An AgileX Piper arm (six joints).
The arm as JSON. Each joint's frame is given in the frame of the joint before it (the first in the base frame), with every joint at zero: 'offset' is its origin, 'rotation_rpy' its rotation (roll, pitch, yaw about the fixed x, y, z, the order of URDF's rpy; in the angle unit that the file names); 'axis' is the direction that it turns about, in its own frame. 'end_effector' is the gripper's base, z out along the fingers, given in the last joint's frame.
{
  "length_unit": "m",
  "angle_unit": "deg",
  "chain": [
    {
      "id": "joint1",
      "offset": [
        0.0,
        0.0,
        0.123
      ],
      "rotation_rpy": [
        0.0,
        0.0,
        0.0
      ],
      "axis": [
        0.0,
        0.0,
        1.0
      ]
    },
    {
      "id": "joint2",
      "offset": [
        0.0,
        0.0,
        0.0
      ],
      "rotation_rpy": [
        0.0,
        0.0,
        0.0
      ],
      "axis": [
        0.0,
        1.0,
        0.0
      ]
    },
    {
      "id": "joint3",
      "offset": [
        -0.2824,
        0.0,
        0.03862
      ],
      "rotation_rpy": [
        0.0,
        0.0,
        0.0
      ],
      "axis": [
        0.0,
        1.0,
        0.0
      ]
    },
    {
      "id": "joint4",
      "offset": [
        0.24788,
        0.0,
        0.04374
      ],
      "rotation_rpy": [
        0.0,
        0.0,
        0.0
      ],
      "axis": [
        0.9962,
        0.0,
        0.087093
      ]
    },
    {
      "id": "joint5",
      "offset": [
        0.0,
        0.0,
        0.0
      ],
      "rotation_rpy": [
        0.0,
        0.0,
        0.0
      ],
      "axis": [
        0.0,
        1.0,
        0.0
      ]
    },
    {
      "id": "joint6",
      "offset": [
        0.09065,
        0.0,
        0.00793
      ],
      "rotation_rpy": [
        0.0,
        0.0,
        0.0
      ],
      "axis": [
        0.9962,
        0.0,
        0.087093
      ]
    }
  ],
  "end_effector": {
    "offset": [
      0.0,
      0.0,
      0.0
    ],
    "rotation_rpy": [
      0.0,
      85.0,
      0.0
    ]
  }
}
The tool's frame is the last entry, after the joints.
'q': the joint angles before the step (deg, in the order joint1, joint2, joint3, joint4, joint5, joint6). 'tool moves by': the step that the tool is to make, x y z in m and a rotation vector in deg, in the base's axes. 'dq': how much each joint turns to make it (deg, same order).
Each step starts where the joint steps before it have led.
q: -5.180 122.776 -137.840 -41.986 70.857 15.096
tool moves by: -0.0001 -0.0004 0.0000 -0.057 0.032 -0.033
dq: -0.045 -0.011 0.028 -0.042 -0.015 -0.031
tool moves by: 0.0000 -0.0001 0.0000 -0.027 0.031 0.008
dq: -0.011 0.010 -0.017 -0.006 0.007 -0.047
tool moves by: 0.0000 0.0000 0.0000 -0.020 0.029 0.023
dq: 0.000 0.000 -0.001 0.001 0.001 -0.043
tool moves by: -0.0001 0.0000 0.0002 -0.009 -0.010 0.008
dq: -0.001 -0.014 -0.021 0.004 0.010 -0.026
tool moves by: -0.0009 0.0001 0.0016 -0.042 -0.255 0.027
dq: 0.001 -0.228 0.073 -0.024 -0.096 0.048
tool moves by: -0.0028 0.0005 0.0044 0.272 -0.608 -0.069
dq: 0.003 -0.548 -0.073 0.243 0.152 0.115
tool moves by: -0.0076 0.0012 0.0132 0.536 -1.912 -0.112
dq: 0.000 -1.294 -0.794 0.574 0.419 0.128
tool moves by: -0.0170 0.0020 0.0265 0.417 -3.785 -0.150
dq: -0.006 -2.821 -1.201 0.579 0.515 0.158
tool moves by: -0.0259 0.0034 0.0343 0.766 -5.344 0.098
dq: -0.005 -4.145 -1.078 1.001 0.318 0.444
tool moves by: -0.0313 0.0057 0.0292 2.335 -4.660 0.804
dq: 0.002 -5.594 1.567 2.425 0.235 0.988
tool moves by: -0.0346 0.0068 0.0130 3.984 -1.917 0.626
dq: -0.002 -7.924 7.859 2.937 -0.065 2.561
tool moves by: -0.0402 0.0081 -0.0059 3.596 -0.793 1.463
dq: 0.000 -11.302 15.830 2.639 -3.732 3.620
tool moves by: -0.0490 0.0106 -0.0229 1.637 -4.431 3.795
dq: 0.000 -14.625 21.649 1.711 -10.916 4.175
